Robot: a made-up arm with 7 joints.
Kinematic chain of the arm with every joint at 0, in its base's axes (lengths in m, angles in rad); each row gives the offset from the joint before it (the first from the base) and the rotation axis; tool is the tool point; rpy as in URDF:
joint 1: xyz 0 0 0.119 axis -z
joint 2: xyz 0 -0.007 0.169 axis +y
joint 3: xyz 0 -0.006 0.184 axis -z
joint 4: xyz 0 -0.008 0.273 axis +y
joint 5: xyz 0 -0.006 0.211 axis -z
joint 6: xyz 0 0 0.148 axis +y
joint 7: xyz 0 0 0.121 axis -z
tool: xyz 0 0 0 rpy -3.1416 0 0
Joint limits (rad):
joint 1: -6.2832..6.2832
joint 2: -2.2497..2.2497
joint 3: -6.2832..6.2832
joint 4: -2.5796..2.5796
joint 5: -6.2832..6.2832
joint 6: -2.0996..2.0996
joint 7: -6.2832..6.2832
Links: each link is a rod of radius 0.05 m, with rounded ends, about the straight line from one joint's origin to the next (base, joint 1, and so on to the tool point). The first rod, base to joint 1, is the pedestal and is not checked.
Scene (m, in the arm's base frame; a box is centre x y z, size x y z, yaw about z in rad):
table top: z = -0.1
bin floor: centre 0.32 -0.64 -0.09 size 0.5 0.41 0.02 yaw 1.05
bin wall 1: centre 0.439 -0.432 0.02 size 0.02 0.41 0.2 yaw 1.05
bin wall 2: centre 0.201 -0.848 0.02 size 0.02 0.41 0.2 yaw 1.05
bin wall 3: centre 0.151 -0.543 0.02 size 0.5 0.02 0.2 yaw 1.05
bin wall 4: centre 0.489 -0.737 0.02 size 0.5 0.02 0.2 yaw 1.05
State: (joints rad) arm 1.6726 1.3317 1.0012 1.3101 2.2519 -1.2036 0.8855
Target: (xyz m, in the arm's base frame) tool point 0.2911 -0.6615 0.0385
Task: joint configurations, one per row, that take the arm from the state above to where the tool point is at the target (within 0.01 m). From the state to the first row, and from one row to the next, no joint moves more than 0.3 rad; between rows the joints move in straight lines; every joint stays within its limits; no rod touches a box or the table.
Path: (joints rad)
1: 1.4856 1.3114 1.0661 1.0722 2.1589 -1.1893 0.9338
2: 1.2986 1.2911 1.1309 0.8343 2.0658 -1.1751 0.9821
3: 1.1117 1.2708 1.1958 0.5964 1.9728 -1.1608 1.0304
4: 1.0220 1.3586 0.9148 0.7488 2.0417 -1.1426 0.9579
5: 0.9324 1.4464 0.6339 0.9012 2.1107 -1.1243 0.8855

